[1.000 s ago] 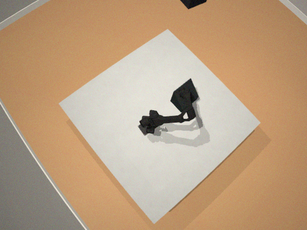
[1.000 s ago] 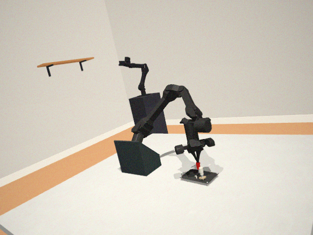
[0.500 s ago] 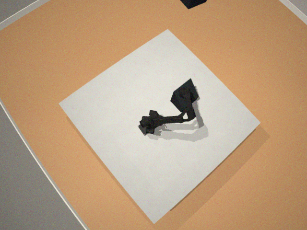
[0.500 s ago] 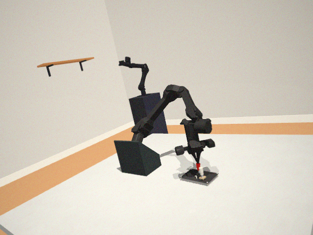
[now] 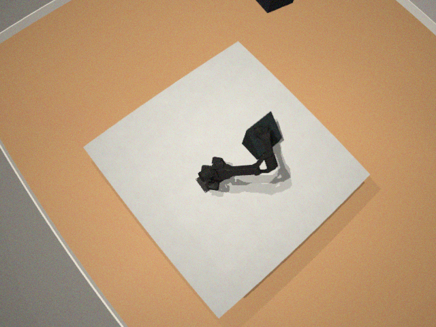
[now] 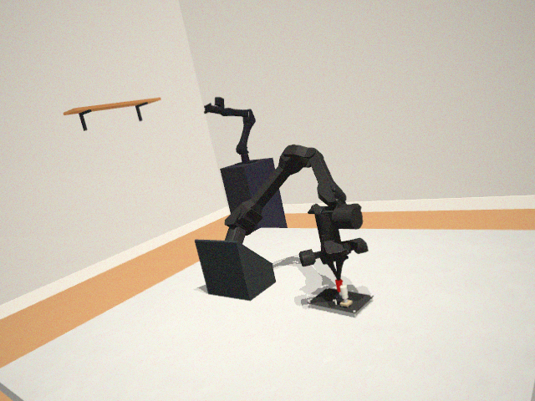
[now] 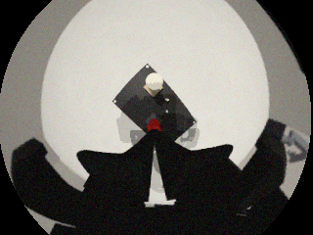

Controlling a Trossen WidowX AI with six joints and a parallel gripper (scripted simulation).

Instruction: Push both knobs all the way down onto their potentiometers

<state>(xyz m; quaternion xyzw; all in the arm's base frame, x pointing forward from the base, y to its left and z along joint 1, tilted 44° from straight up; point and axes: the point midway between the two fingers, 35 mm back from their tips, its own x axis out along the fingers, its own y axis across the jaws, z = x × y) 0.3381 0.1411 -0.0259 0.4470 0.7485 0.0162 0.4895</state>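
Now: gripper tip 1 cm above the red knob. The rest, counted from my gripper tip: white knob: 5 cm ahead, 4 cm to the right, 1 cm below.
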